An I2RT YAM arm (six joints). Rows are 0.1 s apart.
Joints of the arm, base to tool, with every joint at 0 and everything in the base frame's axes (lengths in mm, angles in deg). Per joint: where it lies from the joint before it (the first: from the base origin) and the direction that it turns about. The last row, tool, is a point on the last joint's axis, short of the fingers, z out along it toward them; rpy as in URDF.
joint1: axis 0 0 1 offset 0.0 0.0 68.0
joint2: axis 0 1 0 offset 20.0 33.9 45.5
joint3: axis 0 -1 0 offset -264.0 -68.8 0.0
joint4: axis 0 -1 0 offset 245.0 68.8 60.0
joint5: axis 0 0 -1 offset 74.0 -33.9 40.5
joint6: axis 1 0 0 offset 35.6 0.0 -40.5
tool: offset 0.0 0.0 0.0 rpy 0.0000 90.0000 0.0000
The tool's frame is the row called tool.
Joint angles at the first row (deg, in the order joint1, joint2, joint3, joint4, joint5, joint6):
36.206, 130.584, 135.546, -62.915, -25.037, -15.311
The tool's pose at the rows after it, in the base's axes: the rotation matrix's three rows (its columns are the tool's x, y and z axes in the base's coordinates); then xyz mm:
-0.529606, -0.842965, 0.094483; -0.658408, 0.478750, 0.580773; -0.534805, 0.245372, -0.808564; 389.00, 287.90, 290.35
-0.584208, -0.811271, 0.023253; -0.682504, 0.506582, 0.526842; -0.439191, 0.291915, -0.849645; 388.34, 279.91, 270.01
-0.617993, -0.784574, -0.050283; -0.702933, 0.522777, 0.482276; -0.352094, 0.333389, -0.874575; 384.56, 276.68, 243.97
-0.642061, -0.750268, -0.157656; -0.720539, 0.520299, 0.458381; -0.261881, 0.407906, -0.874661; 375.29, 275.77, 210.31
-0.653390, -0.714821, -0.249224; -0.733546, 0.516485, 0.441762; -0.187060, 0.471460, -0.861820; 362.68, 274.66, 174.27
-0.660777, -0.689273, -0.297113; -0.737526, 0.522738, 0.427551; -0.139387, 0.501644, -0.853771; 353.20, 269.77, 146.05
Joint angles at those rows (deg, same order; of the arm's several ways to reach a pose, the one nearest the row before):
34.720, 131.390, 134.601, -66.410, -25.059, -15.333
33.977, 132.005, 132.005, -69.735, -25.081, -15.332
33.889, 132.222, 127.062, -70.280, -25.365, -15.333
34.261, 132.399, 120.050, -69.342, -27.879, -15.355
34.872, 132.464, 112.006, -66.347, -30.327, -15.333
34.982, 132.485, 105.490, -62.892, -31.376, -15.311

